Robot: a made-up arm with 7 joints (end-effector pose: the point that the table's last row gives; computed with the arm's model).
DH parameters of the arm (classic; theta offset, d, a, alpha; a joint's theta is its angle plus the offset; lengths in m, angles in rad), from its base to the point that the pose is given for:
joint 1: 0 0.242 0 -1.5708
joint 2: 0 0 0 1.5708
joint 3: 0 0.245 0.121 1.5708
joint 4: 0 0 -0.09 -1.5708
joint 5: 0 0.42 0 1.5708
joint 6: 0 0 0.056 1.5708
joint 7: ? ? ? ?
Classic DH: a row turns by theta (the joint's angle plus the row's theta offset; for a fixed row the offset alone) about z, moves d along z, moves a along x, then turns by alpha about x.
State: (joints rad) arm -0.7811 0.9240 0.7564 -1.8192 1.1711 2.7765 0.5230
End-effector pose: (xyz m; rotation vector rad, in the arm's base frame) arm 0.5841 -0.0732 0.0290 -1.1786 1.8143 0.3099
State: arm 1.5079 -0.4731 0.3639 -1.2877 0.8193 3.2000 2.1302
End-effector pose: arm -0.1220 0.2040 0.8865 -0.8130 0.3586 1.4626
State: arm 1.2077 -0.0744 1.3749 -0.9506 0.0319 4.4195 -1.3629
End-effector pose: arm -0.3172 0.1520 0.7900 -0.1086 0.3857 -1.8741
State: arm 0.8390 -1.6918 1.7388 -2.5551 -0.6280 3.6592 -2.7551
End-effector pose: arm -0.3085 0.3073 0.1412 -1.8558 -0.5646 -0.1143
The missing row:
joint 7: 0 0 0 0
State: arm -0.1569 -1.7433 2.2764 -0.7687 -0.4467 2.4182 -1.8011
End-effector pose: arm -0.5647 0.3447 -0.1069 -1.7869 0.9732 0.5109
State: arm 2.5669 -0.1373 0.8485 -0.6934 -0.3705 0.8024 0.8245
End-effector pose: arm -0.2890 -0.1360 0.9046 -1.1210 -2.5356 -0.2538
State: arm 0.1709 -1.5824 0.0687 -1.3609 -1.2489 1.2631 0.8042
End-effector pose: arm -0.4305 -0.0511 0.8031 1.2674 -2.0189 2.0145
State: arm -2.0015 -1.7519 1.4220 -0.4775 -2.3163 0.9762 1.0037
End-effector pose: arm 0.5055 0.5482 0.1710 -1.1456 -0.3539 1.8238
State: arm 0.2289 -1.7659 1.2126 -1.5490 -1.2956 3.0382 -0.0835
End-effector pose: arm -0.4899 0.4287 0.3103 -1.0475 0.7417 1.6431
